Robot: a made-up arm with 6 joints.
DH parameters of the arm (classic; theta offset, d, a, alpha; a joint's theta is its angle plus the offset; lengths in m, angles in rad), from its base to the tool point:
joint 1: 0 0.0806 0 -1.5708
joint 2: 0.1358 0 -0.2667 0
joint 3: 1.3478 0 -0.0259 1.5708
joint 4: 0 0.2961 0 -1.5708
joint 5: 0 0 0.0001 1.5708
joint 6: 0 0.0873 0 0
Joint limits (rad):
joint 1: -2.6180..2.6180
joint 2: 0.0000..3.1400
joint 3: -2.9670..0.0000
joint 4: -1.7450..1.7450
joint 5: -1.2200..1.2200
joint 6: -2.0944..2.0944
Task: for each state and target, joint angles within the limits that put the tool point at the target. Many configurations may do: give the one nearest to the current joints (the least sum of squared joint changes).
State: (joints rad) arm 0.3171 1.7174 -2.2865 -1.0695 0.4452 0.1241
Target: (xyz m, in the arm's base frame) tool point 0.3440 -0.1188 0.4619
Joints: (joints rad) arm -0.1901 1.5102 -1.7646 -1.0279 0.7620 0.1241
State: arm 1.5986 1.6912 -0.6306 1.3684 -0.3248 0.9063
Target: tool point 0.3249 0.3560 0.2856
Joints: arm 0.8952 1.8367 -1.5510 1.2954 -0.3781 0.9063
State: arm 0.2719 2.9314 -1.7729 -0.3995 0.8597 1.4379
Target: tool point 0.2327 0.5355 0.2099
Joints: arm 1.1915 2.3905 -2.3000 -0.3483 0.6433 1.4379
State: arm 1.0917 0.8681 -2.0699 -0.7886 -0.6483 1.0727
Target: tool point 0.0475 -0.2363 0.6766
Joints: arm 1.8458 0.8958 -2.5253 -0.6751 -0.3459 1.0727
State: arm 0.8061 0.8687 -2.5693 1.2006 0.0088 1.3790
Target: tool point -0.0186 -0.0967 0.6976
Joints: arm 1.1360 0.9567 -2.2800 1.2505 -0.2933 1.3790
